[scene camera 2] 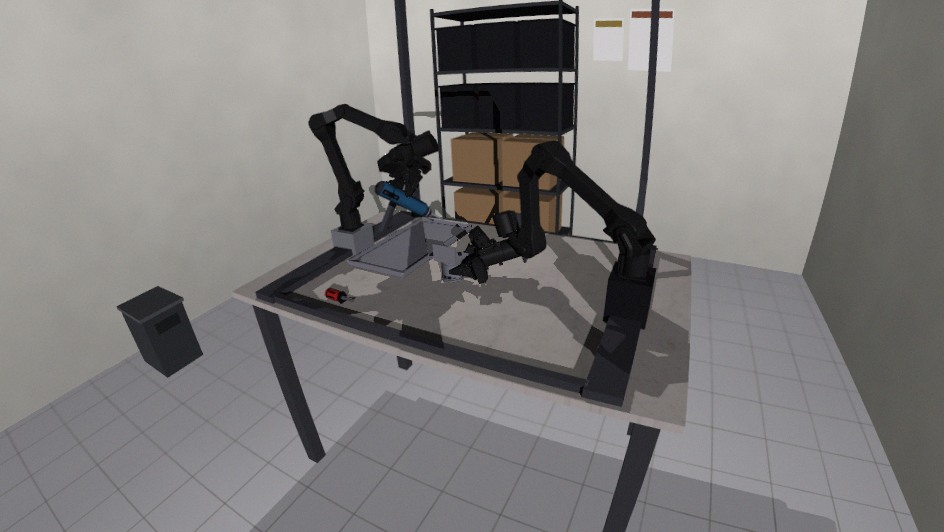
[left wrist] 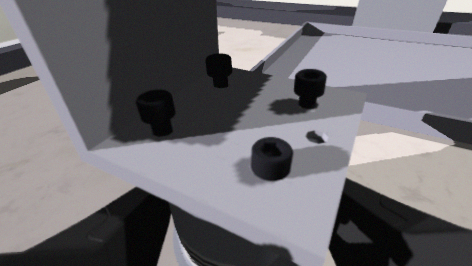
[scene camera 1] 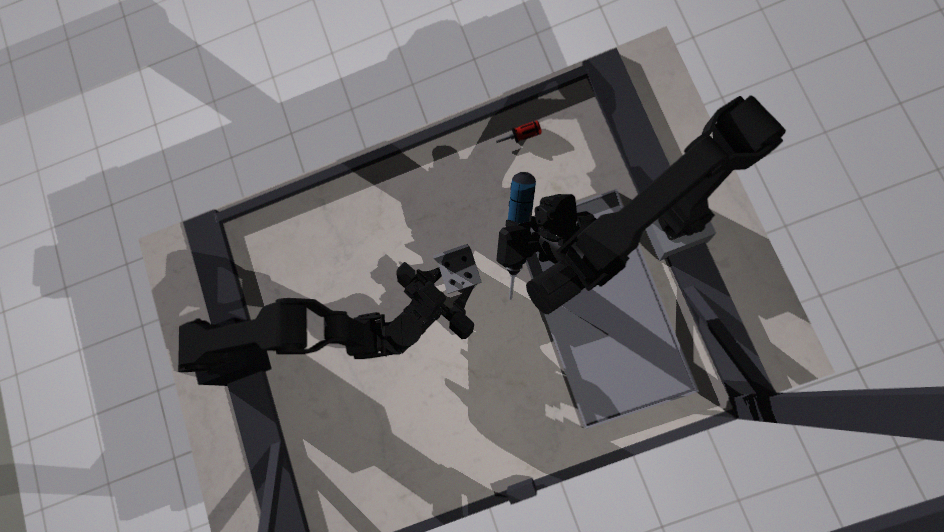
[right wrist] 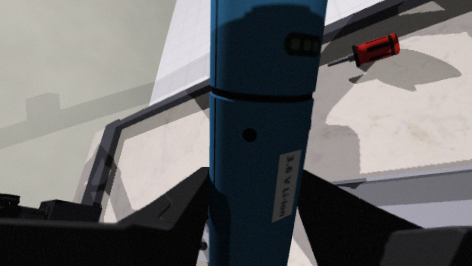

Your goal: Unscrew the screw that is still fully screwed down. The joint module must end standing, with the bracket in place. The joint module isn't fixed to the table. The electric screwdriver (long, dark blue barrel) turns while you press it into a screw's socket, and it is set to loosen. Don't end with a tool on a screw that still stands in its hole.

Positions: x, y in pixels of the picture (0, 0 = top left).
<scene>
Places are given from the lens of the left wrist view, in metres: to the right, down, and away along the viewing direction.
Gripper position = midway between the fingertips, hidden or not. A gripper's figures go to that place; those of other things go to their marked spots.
my left gripper point(left wrist: 239, 176): 0.00, 0.02, 0.11
grey bracket point(left wrist: 93, 67): -0.04, -0.02, 0.07
</scene>
